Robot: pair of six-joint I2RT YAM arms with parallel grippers.
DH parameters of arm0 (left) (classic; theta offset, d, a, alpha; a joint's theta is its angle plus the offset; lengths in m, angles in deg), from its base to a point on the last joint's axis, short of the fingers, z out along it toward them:
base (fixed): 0 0 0 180
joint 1: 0 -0.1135 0.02 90
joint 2: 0 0 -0.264 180
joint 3: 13.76 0 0.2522 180
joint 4: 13.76 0 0.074 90
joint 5: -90 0 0 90
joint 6: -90 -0.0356 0 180
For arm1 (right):
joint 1: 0 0.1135 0.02 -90
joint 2: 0 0 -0.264 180
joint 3: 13.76 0 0.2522 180
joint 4: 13.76 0 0.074 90
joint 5: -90 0 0 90
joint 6: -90 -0.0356 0 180
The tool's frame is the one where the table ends.
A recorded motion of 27 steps. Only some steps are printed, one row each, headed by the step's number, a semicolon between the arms.
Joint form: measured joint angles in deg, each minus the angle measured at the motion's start. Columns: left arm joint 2, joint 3, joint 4, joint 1, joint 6, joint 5; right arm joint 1, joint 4, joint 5, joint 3, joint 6, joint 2.
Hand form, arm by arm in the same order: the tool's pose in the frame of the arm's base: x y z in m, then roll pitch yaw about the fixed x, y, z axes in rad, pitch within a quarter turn. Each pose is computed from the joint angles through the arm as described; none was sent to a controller.
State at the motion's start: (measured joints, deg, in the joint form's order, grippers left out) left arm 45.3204 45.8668 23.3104 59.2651 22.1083 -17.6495; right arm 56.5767 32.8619 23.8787 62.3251 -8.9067 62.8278
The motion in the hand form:
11: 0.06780 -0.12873 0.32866 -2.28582 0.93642 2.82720; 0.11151 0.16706 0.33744 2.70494 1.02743 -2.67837
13: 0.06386 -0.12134 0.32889 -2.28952 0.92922 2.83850; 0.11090 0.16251 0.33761 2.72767 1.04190 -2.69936
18: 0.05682 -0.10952 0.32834 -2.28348 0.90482 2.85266; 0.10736 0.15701 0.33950 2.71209 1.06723 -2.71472
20: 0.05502 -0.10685 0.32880 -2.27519 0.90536 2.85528; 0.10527 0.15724 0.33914 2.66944 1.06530 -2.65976
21: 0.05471 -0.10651 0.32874 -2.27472 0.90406 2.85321; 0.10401 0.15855 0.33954 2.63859 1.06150 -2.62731
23: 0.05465 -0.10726 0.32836 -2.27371 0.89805 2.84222; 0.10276 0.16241 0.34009 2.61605 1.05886 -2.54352
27: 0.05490 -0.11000 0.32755 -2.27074 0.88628 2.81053; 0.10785 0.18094 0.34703 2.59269 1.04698 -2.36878
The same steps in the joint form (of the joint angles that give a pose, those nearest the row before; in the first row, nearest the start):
11: -7.23 0.74 8.70 -0.15 1.44 4.83; -0.09 -3.74 -25.07 -8.35 -6.05 -10.03
13: -9.05 0.76 10.82 -0.15 1.95 5.51; -0.24 -3.54 -27.45 -8.81 -6.19 -11.06
18: -11.98 0.76 14.38 -0.15 3.19 5.55; -0.22 -3.93 -27.74 -9.53 -5.90 -12.87
20: -12.72 0.76 14.88 -0.15 3.28 5.27; -0.72 -4.46 -22.05 -9.94 -4.35 -13.29
21: -12.81 0.77 15.02 -0.15 3.28 5.11; -0.85 -4.66 -18.49 -9.90 -3.61 -13.20
23: -12.61 0.77 15.06 -0.15 3.23 4.39; -0.94 -4.85 -12.78 -9.53 -1.57 -12.46
27: -11.91 0.77 14.89 -0.16 2.88 2.40; -0.92 -4.50 -2.43 -5.55 2.82 -7.13

